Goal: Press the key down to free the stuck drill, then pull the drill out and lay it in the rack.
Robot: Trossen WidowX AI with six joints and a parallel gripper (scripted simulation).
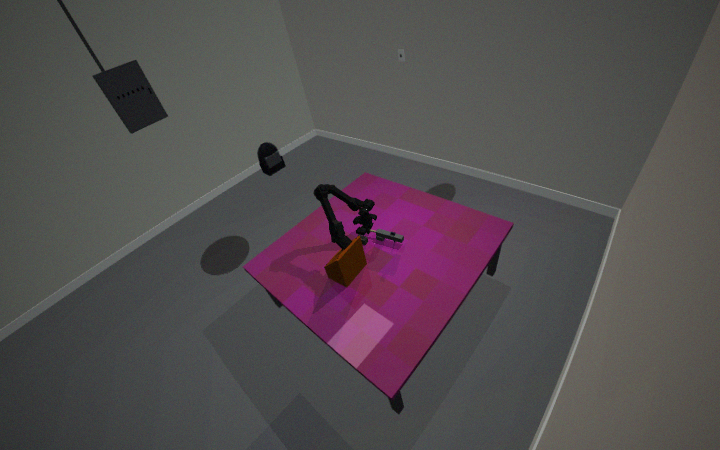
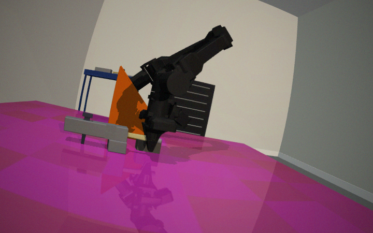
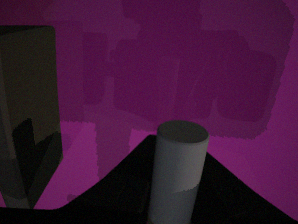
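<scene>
The drill is 40 mm to the right of my gripper tip, 30 mm above it and 10 mm ahead of it. Round my gripper tip: dark key 190 mm to the right, 40 mm above, 20 mm ahead; then rack 70 mm behind; then grey housing 160 mm to the right, 20 mm ahead, 20 mm above.
</scene>
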